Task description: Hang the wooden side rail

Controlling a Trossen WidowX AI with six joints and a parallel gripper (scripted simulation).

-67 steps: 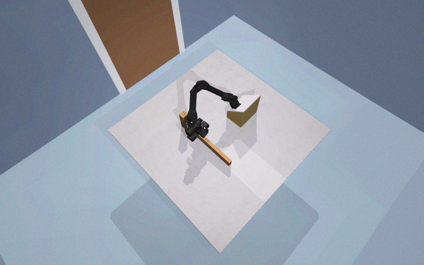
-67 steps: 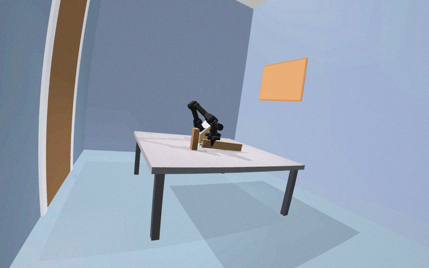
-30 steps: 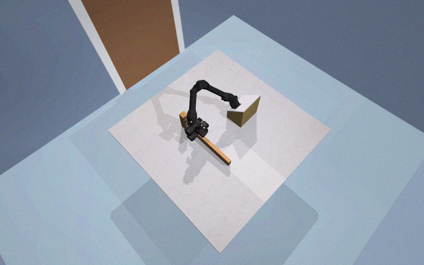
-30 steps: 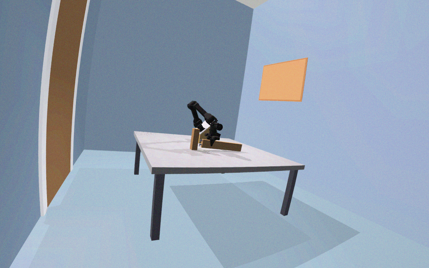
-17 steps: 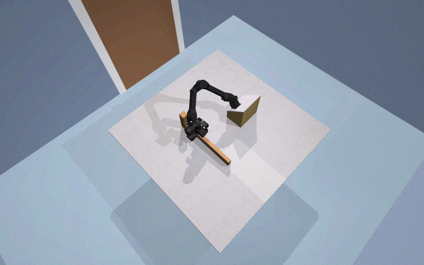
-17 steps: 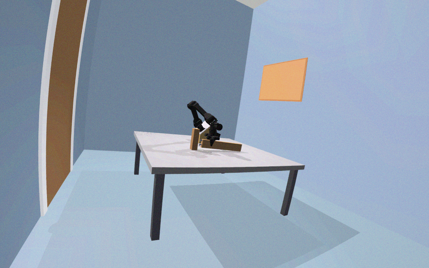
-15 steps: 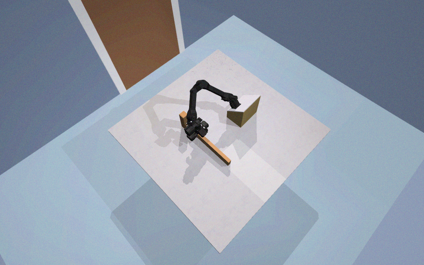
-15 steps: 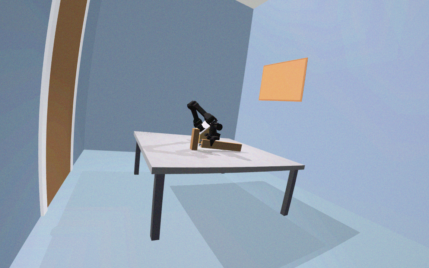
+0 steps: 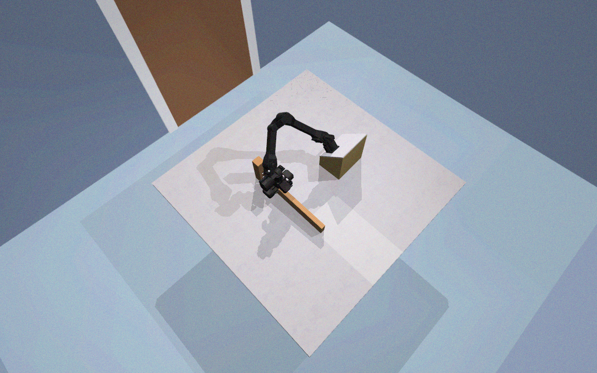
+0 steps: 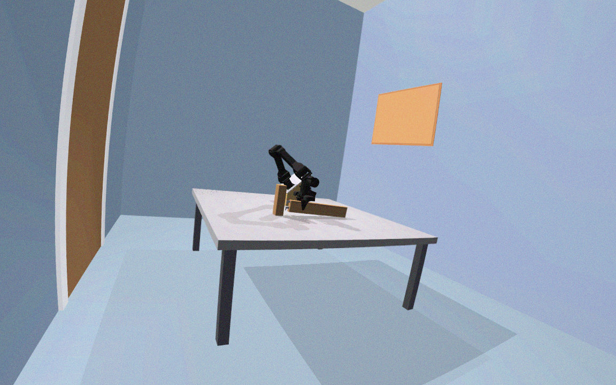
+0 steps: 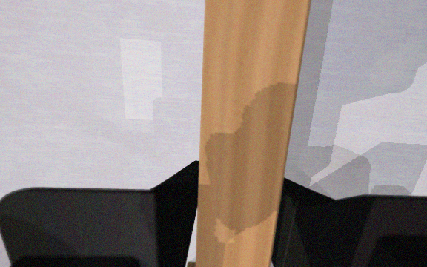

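My gripper tip is now 150 mm to the left of the headboard post and 40 mm below it.
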